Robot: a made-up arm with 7 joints. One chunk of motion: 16 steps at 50 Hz.
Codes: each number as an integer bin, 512 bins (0 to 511) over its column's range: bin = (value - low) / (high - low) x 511, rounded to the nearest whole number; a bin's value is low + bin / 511 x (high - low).
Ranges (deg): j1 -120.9..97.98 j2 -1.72..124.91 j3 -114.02..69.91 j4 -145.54..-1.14 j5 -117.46..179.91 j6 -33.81..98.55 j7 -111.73..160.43
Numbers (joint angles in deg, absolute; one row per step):
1: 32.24 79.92 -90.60 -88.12 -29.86 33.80 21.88
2: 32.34 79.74 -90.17 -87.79 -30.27 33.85 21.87
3: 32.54 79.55 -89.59 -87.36 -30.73 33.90 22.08
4: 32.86 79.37 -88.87 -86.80 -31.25 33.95 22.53
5: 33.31 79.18 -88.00 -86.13 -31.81 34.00 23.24
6: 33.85 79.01 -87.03 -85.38 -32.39 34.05 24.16
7: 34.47 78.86 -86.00 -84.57 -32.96 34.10 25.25
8: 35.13 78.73 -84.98 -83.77 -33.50 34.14 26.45
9: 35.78 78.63 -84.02 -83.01 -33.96 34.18 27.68
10: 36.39 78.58 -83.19 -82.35 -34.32 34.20 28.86
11: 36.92 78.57 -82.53 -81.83 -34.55 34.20 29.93
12: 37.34 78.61 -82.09 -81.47 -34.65 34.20 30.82
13: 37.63 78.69 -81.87 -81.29 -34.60 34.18 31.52
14: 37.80 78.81 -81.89 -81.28 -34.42 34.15 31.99
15: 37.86 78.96 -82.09 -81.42 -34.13 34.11 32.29
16: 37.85 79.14 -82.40 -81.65 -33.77 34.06 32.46
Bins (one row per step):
1: 358 329 65 203 151 261 251
2: 358 329 66 204 150 261 251
3: 358 328 68 206 149 261 251
4: 359 327 70 208 148 262 252
5: 360 326 72 210 147 262 253
6: 361 326 75 213 146 262 255
7: 363 325 78 216 145 262 257
8: 364 325 81 219 144 262 259
9: 366 324 83 221 143 262 262
10: 367 324 86 224 143 263 264
11: 368 324 87 225 142 263 266
12: 369 324 89 227 142 263 268
13: 370 324 89 227 142 262 269
14: 371 325 89 227 143 262 270
15: 371 326 89 227 143 262 270
16: 371 326 88 226 144 262 271

